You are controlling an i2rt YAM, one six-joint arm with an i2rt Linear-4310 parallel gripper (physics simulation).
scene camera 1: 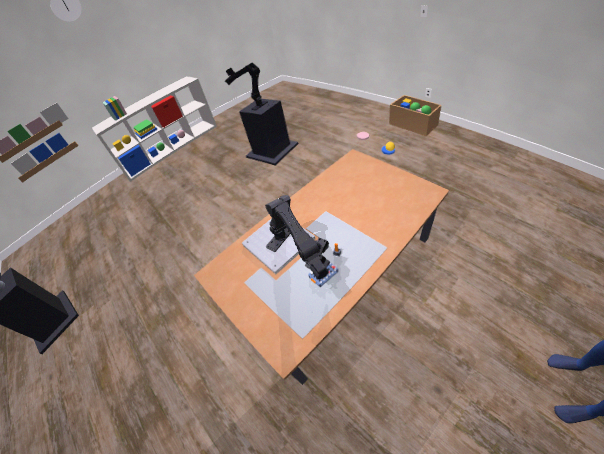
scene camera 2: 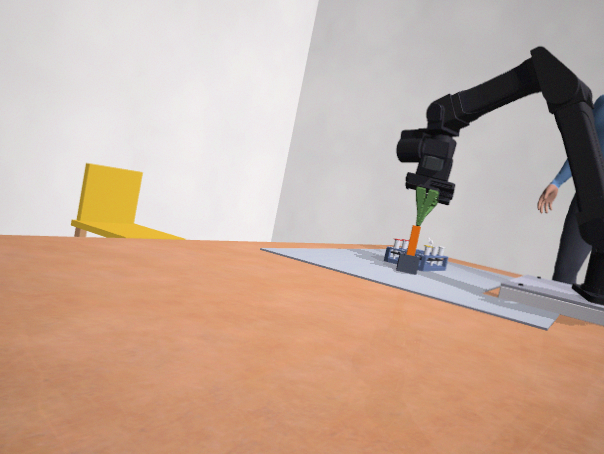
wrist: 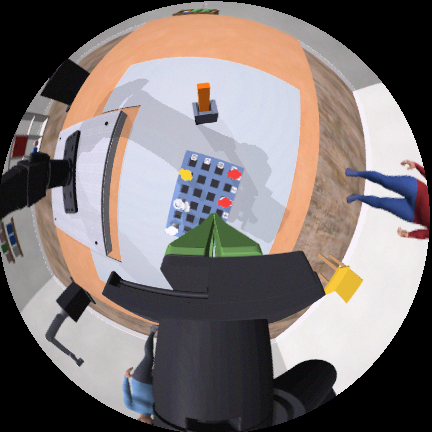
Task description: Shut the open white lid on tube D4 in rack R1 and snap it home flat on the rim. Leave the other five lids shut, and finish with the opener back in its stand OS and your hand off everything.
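Places are measured from the arm's base along level axes (x ahead, y left, z up), in millimetres.
Pixels of known places: gripper, fingertip midpoint: (wrist: pixel 213 217); arm's base at its link origin: (scene camera 1: pixel 280 237) (scene camera 2: pixel 600 299) (wrist: pixel 69 172).
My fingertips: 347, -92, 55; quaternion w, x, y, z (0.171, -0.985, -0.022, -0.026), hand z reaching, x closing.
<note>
Ahead of a thing's pixels: the offset from my fingertips to its top centre, as dx, dy, dz. Level surfaces: height alone.
The blue rack R1 {-15, +6, -18} (scene camera 1: pixel 327 280) (scene camera 2: pixel 431 267) (wrist: pixel 206 188) stands on the grey mat. A white lid {-35, +7, -21} (scene camera 2: pixel 430 241) (wrist: pixel 185 206) is tilted up at a tube on the rack's left side in the wrist view; the slot label is unreadable. Also seen are a yellow lid {-34, +46, -32} (wrist: pixel 185 175), red lids (wrist: pixel 234 174) (wrist: pixel 225 202) and another white lid {-55, -29, -32} (wrist: pixel 172 229). The orange opener {-16, +155, +4} (scene camera 1: pixel 336 247) (scene camera 2: pixel 414 241) (wrist: pixel 203 95) stands upright in its dark stand OS {-16, +155, -49} (scene camera 2: pixel 407 264) (wrist: pixel 206 118). My gripper (scene camera 2: pixel 419 224) (wrist: pixel 213 217) is shut and empty, above the rack; its green fingers hide part of the rack.
The metal base plate (scene camera 1: pixel 275 260) (scene camera 2: pixel 550 292) (wrist: pixel 90 180) of my arm lies beside the grey mat {dz -81} (scene camera 1: pixel 300 320) (scene camera 2: pixel 350 265) (wrist: pixel 260 100), on the orange table {dz -84} (scene camera 1: pixel 385 185) (scene camera 2: pixel 250 350) (wrist: pixel 240 40). A yellow chair (scene camera 2: pixel 112 195) (wrist: pixel 344 283) stands beyond the table.
</note>
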